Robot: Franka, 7 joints.
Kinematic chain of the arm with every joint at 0, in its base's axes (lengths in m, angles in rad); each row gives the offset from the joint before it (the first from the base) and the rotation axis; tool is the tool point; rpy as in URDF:
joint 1: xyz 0 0 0.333 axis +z
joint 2: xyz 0 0 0 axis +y
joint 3: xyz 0 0 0.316 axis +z
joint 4: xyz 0.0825 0 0 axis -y
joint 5: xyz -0.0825 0 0.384 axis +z
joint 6: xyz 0 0 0 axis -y
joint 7: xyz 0.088 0 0 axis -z
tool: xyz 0 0 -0.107 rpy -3.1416 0 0
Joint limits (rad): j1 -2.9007..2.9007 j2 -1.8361..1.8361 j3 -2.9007..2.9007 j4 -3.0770..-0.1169 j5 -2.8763..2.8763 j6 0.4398..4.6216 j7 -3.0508..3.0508
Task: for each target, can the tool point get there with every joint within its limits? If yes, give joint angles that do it. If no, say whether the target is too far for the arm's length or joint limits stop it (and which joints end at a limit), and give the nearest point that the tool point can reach.
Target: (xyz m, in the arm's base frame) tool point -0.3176 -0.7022 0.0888
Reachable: yes | joints -2.1717 1.3134 0.1364 -0.9557 1.5646 1.8777 -0.5402
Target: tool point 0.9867 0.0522 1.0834
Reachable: no: too far | nearest point 0.6822 0.0361 0.8519 | short by 0.383 m
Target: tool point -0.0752 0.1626 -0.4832
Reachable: no: joint limits stop it (at a limit: joint 2) | nearest point -0.0838 0.1813 -0.3542 | short by 0.131 m
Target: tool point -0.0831 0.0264 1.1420
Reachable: yes | joints 0.8893 -0.5575 -0.0093 -0.8611 -1.5206 3.1141 0.0137
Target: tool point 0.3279 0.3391 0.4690
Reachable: yes | joints 2.2075 1.0481 -1.6463 -2.5296 0.3229 4.1220 0.8572
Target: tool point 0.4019 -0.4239 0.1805
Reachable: yes | joints -1.0940 0.9263 0.6123 -1.5608 -1.2362 0.9039 0.1395
